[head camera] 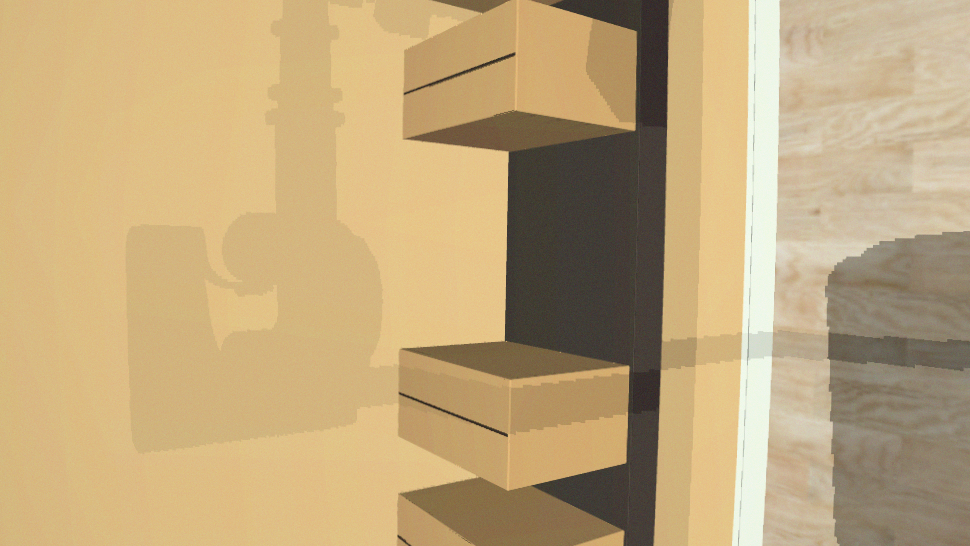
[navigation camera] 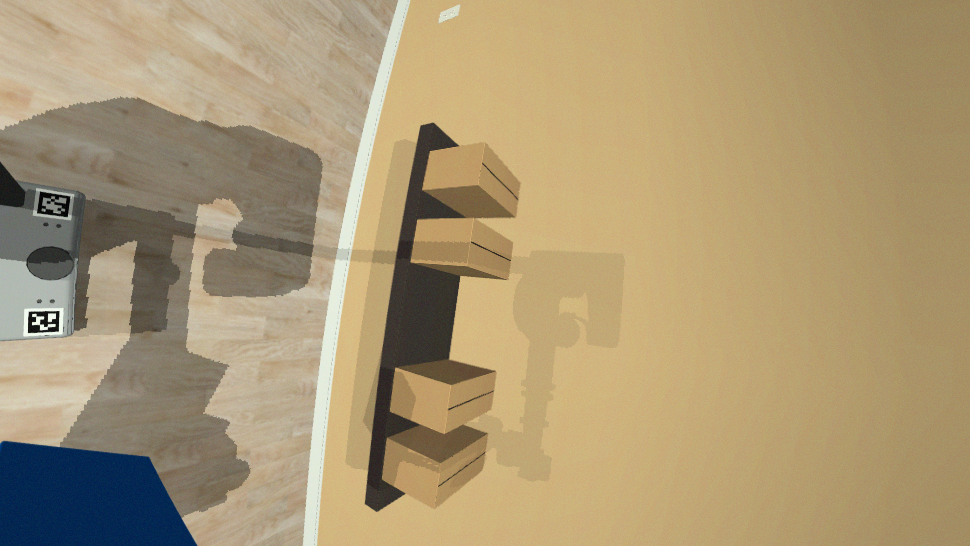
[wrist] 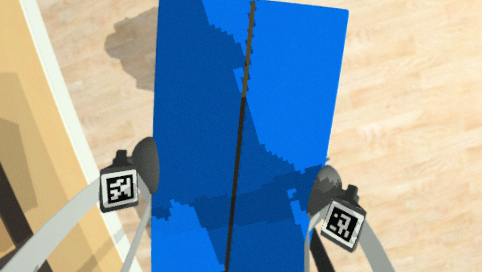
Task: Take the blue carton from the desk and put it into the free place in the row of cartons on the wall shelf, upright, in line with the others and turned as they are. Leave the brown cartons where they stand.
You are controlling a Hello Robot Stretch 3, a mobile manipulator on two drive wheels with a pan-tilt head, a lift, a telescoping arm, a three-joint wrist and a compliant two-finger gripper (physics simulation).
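Pixels of known places: gripper, fingertip midpoint: (wrist: 236, 171); robot's base, link origin: (navigation camera: 50, 260).
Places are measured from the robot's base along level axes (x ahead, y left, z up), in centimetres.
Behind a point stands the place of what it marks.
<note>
The blue carton (wrist: 295, 75) {z 97.1, x -8.4, y -32.2 cm} (navigation camera: 74, 498) {z 89.0, x 2.8, y -14.9 cm} has a dark line along its face. In the wrist view it lies between the two fingertips of my gripper (wrist: 235, 177) {z 95.5, x -2.3, y -27.2 cm}, which touch its sides; my gripper is shut on it. In the navigation view part of it shows at the lower left, apart from the shelf. The dark wall shelf (head camera: 570, 250) {z 68.4, x 73.1, y -6.7 cm} (navigation camera: 420, 318) {z 68.4, x 69.6, y -7.6 cm} bears brown cartons, two on each side of a wide gap. Beside the gap stand one brown carton (head camera: 570, 413) {z 77.8, x 63.6, y 12.5 cm} (navigation camera: 441, 242) {z 77.9, x 63.7, y 13.5 cm} and another brown carton (head camera: 556, 67) {z 81.0, x 60.1, y -25.3 cm} (navigation camera: 420, 401) {z 78.3, x 60.0, y -26.2 cm}. The blue carton does not show in the head view.
The outer brown cartons (navigation camera: 454, 169) {z 78.4, x 65.5, y 33.2 cm} (navigation camera: 414, 468) {z 78.9, x 58.4, y -43.4 cm} stand near the shelf ends. The robot's base (navigation camera: 61, 237) {z 16.0, x 1.6, y 6.0 cm} shows at the left of the navigation view. A white skirting board (head camera: 756, 271) {z 6.7, x 86.2, y -4.6 cm} (navigation camera: 332, 325) {z 5.5, x 84.6, y -21.5 cm} (wrist: 65, 110) {z 6.3, x 81.1, y -59.1 cm} runs between wall and floor. Robot shadows cross both.
</note>
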